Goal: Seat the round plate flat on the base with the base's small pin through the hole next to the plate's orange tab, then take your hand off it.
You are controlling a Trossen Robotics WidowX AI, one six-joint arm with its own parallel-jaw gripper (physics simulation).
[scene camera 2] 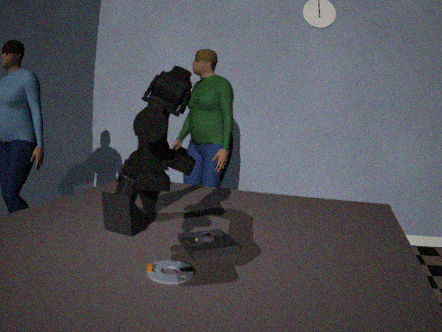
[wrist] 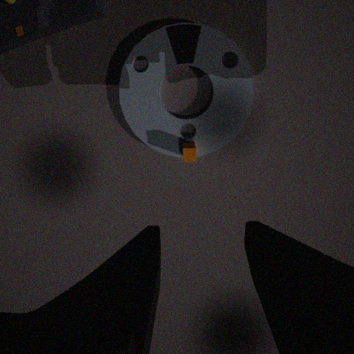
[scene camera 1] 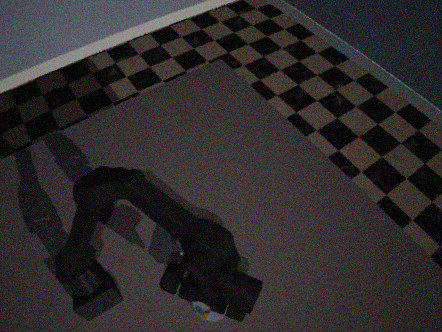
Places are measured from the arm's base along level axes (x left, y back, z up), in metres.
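Pixels of known places: gripper, fingertip midpoint: (scene camera 2: 149, 213) (scene camera 1: 205, 301); arm's base, link origin: (scene camera 2: 122, 202) (scene camera 1: 90, 291).
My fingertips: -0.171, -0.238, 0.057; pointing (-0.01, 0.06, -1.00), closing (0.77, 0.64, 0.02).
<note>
Ahead of a thing's pixels: the offset from my fingertips to its top centre, as dx, dy, dz. "spot": to the spot under its first point. Level surfaces: height alone.
The round grey plate {+0.026, -0.029, -0.121} (scene camera 1: 216, 317) (scene camera 2: 170, 280) (wrist: 142, 102) lies on the table in front of the base, apart from it. Its orange tab {-0.004, +0.006, -0.121} (scene camera 1: 205, 315) (scene camera 2: 149, 268) (wrist: 189, 152) points toward my fingers in the wrist view, with a small hole beside it. The dark square base {+0.200, -0.032, -0.105} (scene camera 2: 215, 247) (wrist: 37, 37) shows a yellow spot {spot: +0.172, -0.012, -0.115} (scene camera 1: 181, 254) (scene camera 2: 196, 239) (wrist: 10, 1); an orange mark (wrist: 19, 31) is beside it. The small pin is too dark to make out. My gripper (wrist: 202, 234) is partly open and empty, back from the tab. Its fingertips are unclear in the scene views.
The arm's own block-shaped foot (scene camera 1: 97, 295) (scene camera 2: 117, 215) stands left of the base in scene camera 2. The arm hides part of the plate in scene camera 1. Two people (scene camera 2: 210, 110) (scene camera 2: 20, 110) stand beyond the table {dz -0.143} (scene camera 1: 300, 225) (scene camera 2: 325, 260). Dark shadows cross the plate and base.
</note>
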